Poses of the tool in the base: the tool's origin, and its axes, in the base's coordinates. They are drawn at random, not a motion.
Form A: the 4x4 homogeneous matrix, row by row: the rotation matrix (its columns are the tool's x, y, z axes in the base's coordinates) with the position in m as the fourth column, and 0 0 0 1 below. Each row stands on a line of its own.
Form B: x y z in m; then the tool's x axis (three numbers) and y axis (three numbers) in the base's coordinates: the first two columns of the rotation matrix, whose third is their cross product. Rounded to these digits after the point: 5 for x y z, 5 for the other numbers.
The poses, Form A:
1:
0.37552 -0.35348 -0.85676 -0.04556
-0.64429 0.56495 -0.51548 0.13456
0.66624 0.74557 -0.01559 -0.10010
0 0 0 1
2:
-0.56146 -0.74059 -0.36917 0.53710
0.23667 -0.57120 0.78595 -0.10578
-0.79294 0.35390 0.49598 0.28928
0 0 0 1
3:
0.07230 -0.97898 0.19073 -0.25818
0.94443 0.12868 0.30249 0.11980
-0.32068 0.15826 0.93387 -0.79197
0 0 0 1
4:
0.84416 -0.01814 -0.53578 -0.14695
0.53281 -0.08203 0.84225 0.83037
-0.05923 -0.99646 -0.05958 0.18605
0 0 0 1
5:
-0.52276 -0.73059 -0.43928 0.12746
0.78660 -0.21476 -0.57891 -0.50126
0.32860 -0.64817 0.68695 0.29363
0 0 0 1
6:
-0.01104 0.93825 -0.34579 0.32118
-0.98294 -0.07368 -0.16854 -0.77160
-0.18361 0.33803 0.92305 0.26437
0 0 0 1
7:
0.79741 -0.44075 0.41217 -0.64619
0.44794 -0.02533 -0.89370 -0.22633
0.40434 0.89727 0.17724 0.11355
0 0 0 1
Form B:
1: -0.04556 0.13456 -0.10010 0.37552 -0.64429 0.66624 -0.35348 0.56495 0.74557
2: 0.53710 -0.10578 0.28928 -0.56146 0.23667 -0.79294 -0.74059 -0.57120 0.35390
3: -0.25818 0.11980 -0.79197 0.07230 0.94443 -0.32068 -0.97898 0.12868 0.15826
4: -0.14695 0.83037 0.18605 0.84416 0.53281 -0.05923 -0.01814 -0.08203 -0.99646
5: 0.12746 -0.50126 0.29363 -0.52276 0.78660 0.32860 -0.73059 -0.21476 -0.64817
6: 0.32118 -0.77160 0.26437 -0.01104 -0.98294 -0.18361 0.93825 -0.07368 0.33803
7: -0.64619 -0.22633 0.11355 0.79741 0.44794 0.40434 -0.44075 -0.02533 0.89727
